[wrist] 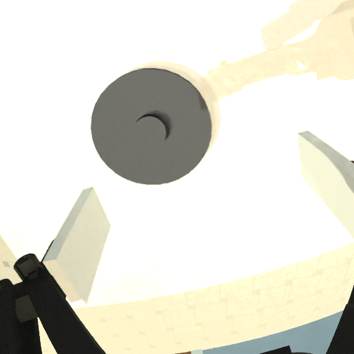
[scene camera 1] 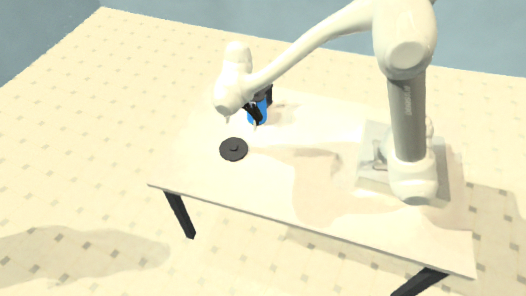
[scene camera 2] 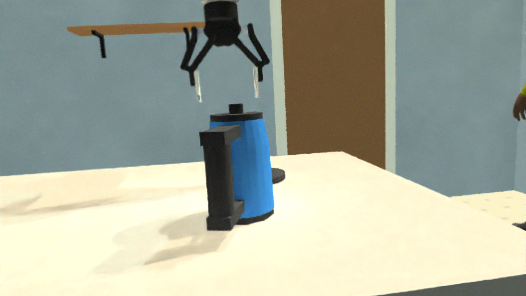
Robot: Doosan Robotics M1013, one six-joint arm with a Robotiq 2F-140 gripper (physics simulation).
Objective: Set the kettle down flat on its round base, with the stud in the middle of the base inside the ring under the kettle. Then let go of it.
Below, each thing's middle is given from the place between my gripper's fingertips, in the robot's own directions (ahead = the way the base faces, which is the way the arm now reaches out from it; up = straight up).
The round black base (wrist: 151,126) lies 19 cm below my hand and 5 cm ahead of it. From my hand the other things lie so: blue kettle (scene camera 2: 237,161): 27 cm to the right, 10 cm below, 2 cm behind.
